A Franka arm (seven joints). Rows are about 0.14 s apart.
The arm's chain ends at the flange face. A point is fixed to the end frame.
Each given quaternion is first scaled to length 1.
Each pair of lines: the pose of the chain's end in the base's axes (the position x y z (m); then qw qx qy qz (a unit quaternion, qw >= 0)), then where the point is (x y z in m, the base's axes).
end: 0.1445, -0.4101, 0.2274, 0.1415, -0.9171, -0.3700, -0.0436
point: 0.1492 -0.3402 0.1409
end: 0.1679, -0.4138, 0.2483, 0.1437, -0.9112, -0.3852, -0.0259
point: 0.1675 -0.3446 0.1611
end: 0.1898, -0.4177, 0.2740, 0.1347, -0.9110, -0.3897, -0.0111
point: 0.1869 -0.3510 0.1849
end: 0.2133, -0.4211, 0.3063, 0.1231, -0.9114, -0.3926, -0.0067
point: 0.2102 -0.3566 0.2156
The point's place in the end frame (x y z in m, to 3 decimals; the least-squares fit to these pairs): 0.034 -0.025 0.103
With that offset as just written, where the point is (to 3 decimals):
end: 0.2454, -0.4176, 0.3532, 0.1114, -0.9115, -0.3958, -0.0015
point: 0.242 -0.355 0.261
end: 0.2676, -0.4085, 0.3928, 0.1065, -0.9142, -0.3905, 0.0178
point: 0.262 -0.349 0.299
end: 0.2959, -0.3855, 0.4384, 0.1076, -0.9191, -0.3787, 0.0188
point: 0.291 -0.326 0.345
